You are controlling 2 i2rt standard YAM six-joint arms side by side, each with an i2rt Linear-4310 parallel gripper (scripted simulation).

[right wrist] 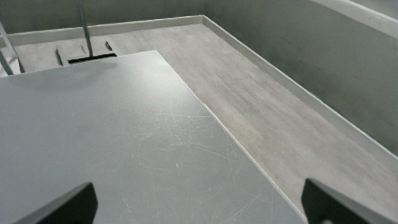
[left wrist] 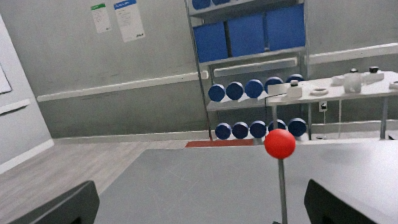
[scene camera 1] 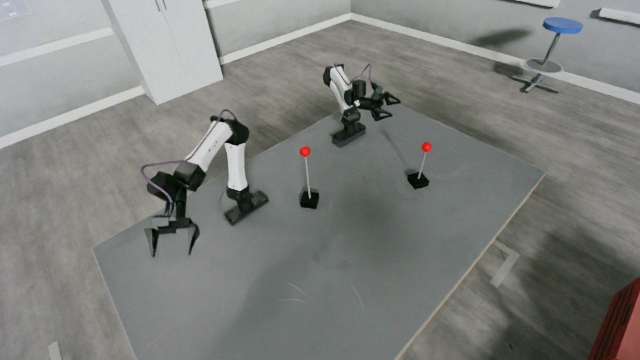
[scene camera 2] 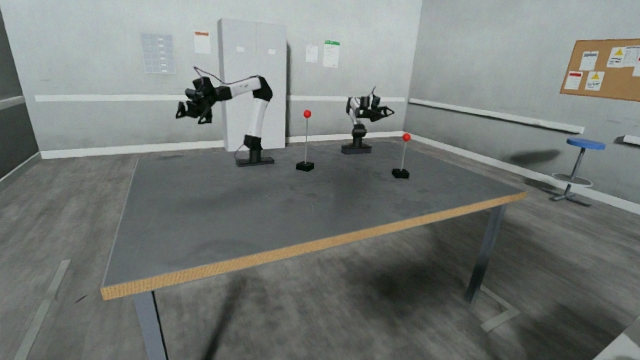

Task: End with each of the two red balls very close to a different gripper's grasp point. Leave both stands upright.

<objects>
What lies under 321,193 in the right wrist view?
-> My right gripper.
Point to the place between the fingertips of my left gripper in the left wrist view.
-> At 201,190
</objects>
